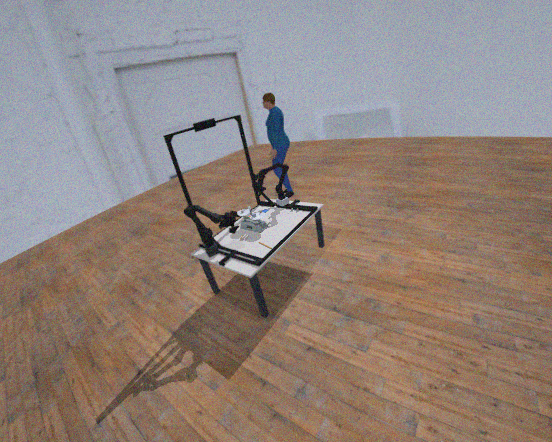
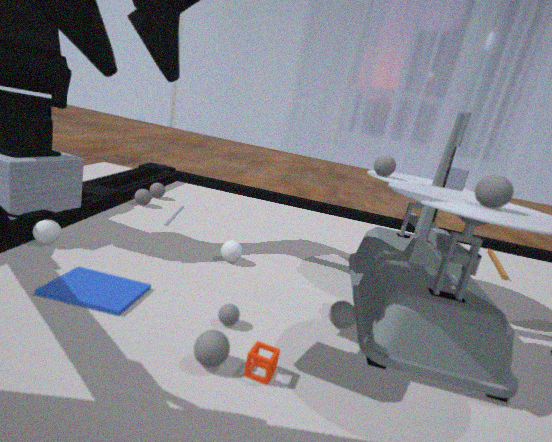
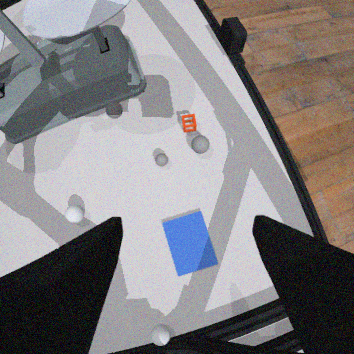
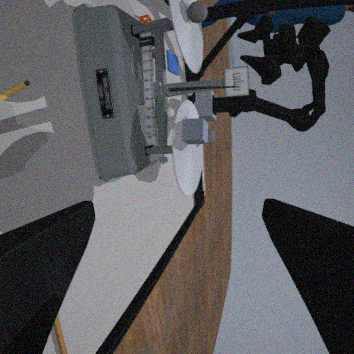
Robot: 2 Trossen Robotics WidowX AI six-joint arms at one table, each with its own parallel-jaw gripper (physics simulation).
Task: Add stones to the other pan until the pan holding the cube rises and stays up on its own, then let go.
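Frame: origin at the left arm's base, x ahead, y left, z up, level; millimetres.
Where they show: left gripper, fingertip midpoint: (image 1: 257, 195) (image 2: 145, 78) (image 3: 188, 224) (image 4: 238, 45); right gripper, fingertip midpoint: (image 1: 239, 221) (image 4: 179, 208); left arm's base, link origin: (image 1: 281, 198) (image 2: 19, 150) (image 4: 213, 105); right arm's base, link origin: (image 1: 210, 244).
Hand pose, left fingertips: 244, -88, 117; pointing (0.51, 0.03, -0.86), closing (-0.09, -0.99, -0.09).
Things, the pixels of their centre, and the offset from my left fingertips, as dx, dy, dz.
- grey-green balance scale, body centre: (image 2: 436, 220) (image 4: 169, 88) (image 3: 28, 45) (image 1: 251, 217) +252, +196, -88
- blue-grey cube, body centre: (image 2: 452, 179) (image 4: 194, 131) +259, +266, -45
- larger grey stone, body centre: (image 2: 493, 191) (image 4: 196, 11) +283, +102, -35
- blue slab, body centre: (image 2: 97, 289) (image 3: 189, 242) (image 4: 172, 63) -34, +3, -202
- orange open-frame cube, body centre: (image 2: 262, 362) (image 3: 188, 122) +149, -16, -194
A grey-green balance scale (image 2: 440, 330) (image 3: 75, 85) (image 4: 115, 100) bears two white pans. The blue-grey cube (image 2: 456, 178) (image 4: 195, 131) sits on one pan (image 4: 187, 175) with a grey stone (image 2: 385, 165). The other pan (image 2: 530, 220) (image 4: 189, 47) holds a larger grey stone (image 2: 494, 191) (image 4: 197, 12). Which pan is higher is unclear. Loose stones include a large grey one (image 2: 211, 348) (image 3: 200, 144), a small grey one (image 2: 229, 314) (image 3: 161, 159) and a white one (image 2: 231, 251) (image 3: 75, 214). My left gripper (image 2: 141, 76) (image 3: 188, 224) is open above the table. My right gripper (image 4: 179, 208) is open, apart from the pans.
A blue slab (image 2: 95, 290) (image 3: 190, 245) lies flat. An orange open-frame cube (image 2: 264, 360) (image 3: 188, 130) stands beside the large loose stone. Another grey stone (image 2: 343, 314) (image 3: 114, 110) lies against or near the scale base. A yellow pencil (image 2: 498, 264) (image 4: 15, 91) lies beyond the scale. A person (image 1: 276, 127) stands behind the table.
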